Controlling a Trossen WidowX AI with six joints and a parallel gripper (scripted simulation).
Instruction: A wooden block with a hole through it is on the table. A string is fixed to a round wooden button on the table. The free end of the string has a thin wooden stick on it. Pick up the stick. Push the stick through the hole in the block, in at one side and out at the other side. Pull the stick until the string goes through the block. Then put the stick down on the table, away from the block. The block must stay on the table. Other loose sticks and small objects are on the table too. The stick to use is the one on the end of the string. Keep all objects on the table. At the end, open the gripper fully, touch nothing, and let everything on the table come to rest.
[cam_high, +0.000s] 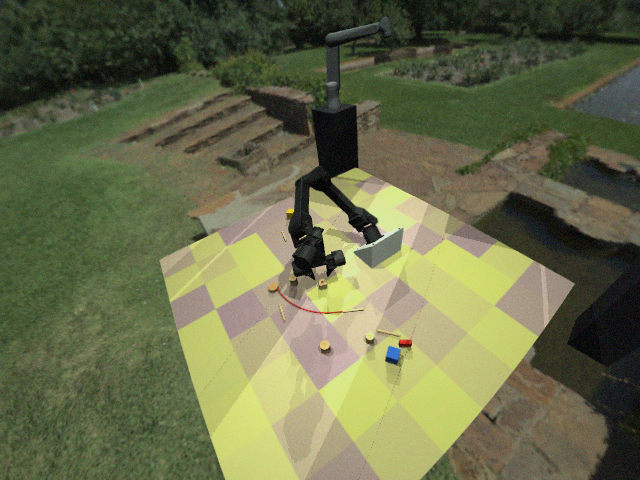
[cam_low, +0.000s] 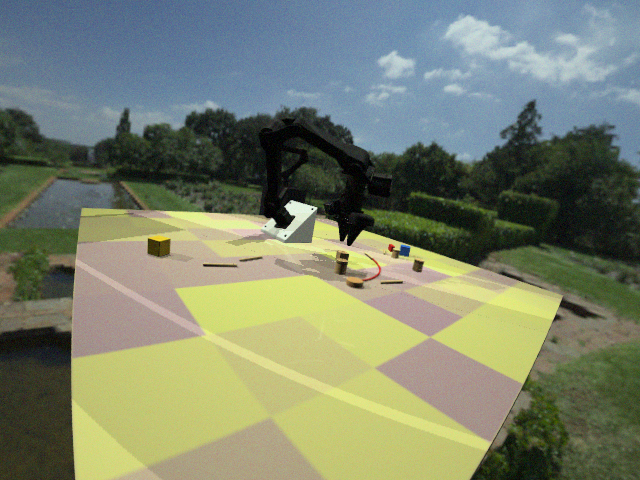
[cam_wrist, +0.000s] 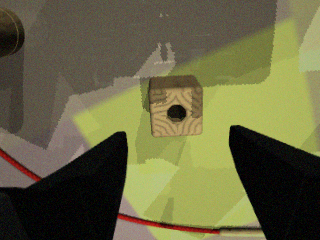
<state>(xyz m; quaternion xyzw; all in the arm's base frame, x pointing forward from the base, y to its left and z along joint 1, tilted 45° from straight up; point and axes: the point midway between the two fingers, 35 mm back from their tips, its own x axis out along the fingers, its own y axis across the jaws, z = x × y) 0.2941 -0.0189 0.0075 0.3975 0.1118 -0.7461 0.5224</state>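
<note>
Now: the wooden block 40 mm below my gripper tip. Round my gripper tip: round wooden button: 140 mm ahead, 140 mm to the right, 50 mm below; then blue cube: 40 mm ahead, 370 mm to the left, 40 mm below; then wooden cylinder: 70 mm ahead, 100 mm to the right, 40 mm below.
</note>
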